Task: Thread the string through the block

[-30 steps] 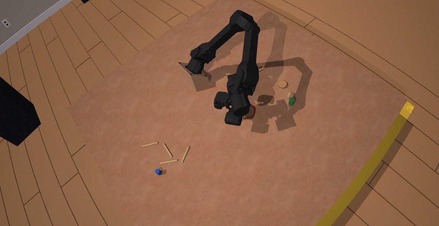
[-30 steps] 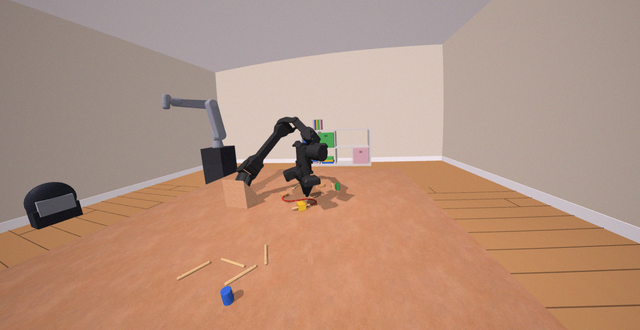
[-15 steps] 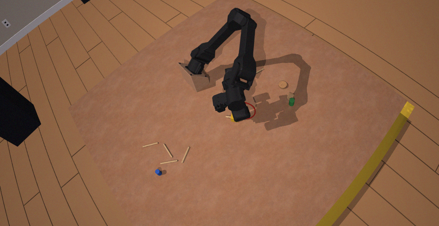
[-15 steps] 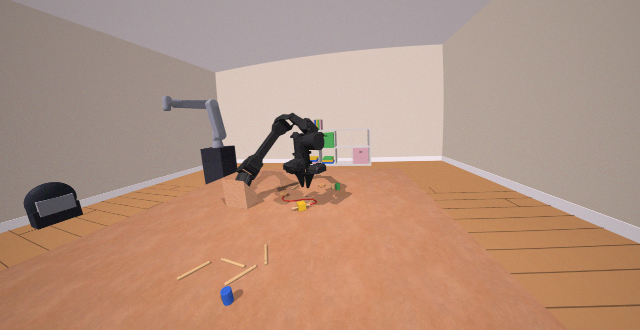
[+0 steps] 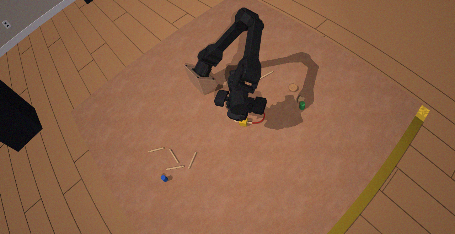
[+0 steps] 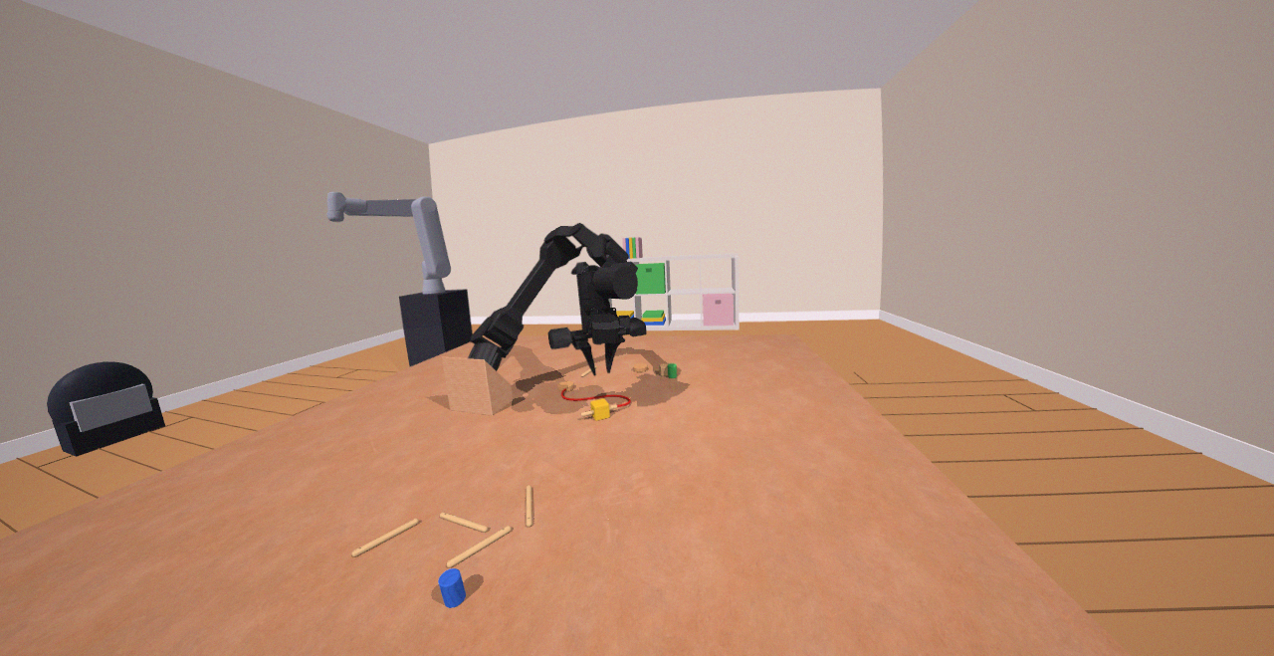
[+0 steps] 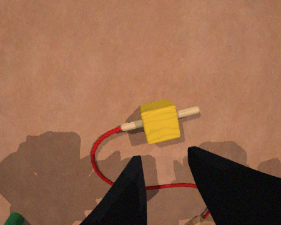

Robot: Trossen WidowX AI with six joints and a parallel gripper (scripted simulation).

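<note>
Right now my gripper tip is 80 mm above the yellow cube and 10 mm past it. From my gripper tip the other things lie so: blue cylinder: 400 mm to the right, 80 mm below, 70 mm behind; then green cylinder: 220 mm to the left, 130 mm ahead, 80 mm below; then small wooden cube: 250 mm to the left, 110 mm ahead, 80 mm below.
</note>
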